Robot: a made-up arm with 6 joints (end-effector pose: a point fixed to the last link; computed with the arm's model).
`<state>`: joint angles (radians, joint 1 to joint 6).
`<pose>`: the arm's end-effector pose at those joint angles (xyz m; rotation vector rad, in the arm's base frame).
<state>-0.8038 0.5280 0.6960 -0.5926 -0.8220 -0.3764</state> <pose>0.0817 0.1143 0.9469 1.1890 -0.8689 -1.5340</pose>
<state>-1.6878 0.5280 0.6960 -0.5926 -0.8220 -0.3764</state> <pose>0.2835 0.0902 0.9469 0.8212 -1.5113 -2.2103</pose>
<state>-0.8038 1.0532 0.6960 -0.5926 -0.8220 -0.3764</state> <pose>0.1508 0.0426 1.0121 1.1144 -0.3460 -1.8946</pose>
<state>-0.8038 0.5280 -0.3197 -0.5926 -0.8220 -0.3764</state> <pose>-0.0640 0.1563 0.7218 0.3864 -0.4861 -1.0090</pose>
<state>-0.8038 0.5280 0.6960 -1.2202 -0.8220 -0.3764</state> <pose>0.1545 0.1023 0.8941 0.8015 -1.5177 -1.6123</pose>
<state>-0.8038 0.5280 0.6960 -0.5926 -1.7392 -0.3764</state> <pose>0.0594 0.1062 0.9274 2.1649 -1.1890 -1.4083</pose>
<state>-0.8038 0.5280 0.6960 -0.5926 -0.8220 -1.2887</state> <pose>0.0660 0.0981 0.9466 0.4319 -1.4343 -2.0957</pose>
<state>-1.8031 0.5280 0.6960 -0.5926 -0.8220 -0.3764</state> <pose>0.3058 0.0743 0.9469 0.7515 -1.5959 -2.2915</pose>
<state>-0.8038 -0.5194 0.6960 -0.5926 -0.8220 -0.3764</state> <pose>0.0492 0.1480 0.7222 1.1428 -1.7252 -0.6064</pose>
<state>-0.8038 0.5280 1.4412 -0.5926 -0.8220 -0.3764</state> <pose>0.0581 -0.0259 1.0920 1.8347 -1.1342 -1.8495</pose>
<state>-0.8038 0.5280 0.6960 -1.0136 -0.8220 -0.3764</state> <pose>0.1309 0.1125 0.9102 0.9418 -1.3079 -1.5995</pose>
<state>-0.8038 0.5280 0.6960 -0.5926 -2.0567 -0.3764</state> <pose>0.0561 0.1066 0.9170 2.5119 -1.2813 -1.2880</pose>
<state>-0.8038 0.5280 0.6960 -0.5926 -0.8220 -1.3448</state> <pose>0.0647 0.0976 0.9468 0.3758 -1.4660 -2.1233</pose>
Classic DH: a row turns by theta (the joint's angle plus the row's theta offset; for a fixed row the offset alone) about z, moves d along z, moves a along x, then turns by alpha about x. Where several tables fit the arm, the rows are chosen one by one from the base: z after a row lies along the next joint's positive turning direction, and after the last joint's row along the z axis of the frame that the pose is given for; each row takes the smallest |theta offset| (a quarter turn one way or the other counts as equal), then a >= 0, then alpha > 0; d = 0 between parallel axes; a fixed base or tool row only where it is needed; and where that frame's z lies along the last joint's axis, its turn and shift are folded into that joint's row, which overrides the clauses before.
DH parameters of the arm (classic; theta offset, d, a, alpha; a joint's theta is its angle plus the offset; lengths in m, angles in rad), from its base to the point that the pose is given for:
base (fixed): -0.6154 0 0.1923 0
joint 1: 0.6154 0.7941 -0.0434 -1.5708
joint 2: 1.5708 -0.1699 0.0165 1.5708
joint 3: 0.3199 -0.0894 0.1005 -1.6965
joint 4: 0.1855 0.1927 0.073 -1.5948
joint 5: 0.2973 0.1644 -0.0296 1.7696
joint 6: 1.439 0.037 -0.0074 -1.5708
tool (fixed): 3.1416 -0.0245 0 0

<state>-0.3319 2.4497 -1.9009 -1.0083 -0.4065 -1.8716</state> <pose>-0.0026 -0.4686 1.0865 1.1622 -0.4242 0.3386</pose>
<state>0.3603 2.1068 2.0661 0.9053 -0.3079 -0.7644</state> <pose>0.4385 -0.3423 0.9220 1.1602 1.2571 -1.8010</pose>
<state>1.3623 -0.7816 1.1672 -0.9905 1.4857 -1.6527</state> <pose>-0.0190 -0.3422 0.8302 0.7069 -2.2053 -0.4233</pose>
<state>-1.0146 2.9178 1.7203 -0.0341 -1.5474 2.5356</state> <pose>0.1739 -0.4179 0.7132 -2.3319 1.8129 0.3725</pose>
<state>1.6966 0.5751 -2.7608 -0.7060 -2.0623 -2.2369</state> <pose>0.5748 -0.2360 0.9664 1.4079 -1.0169 2.0736</pose>
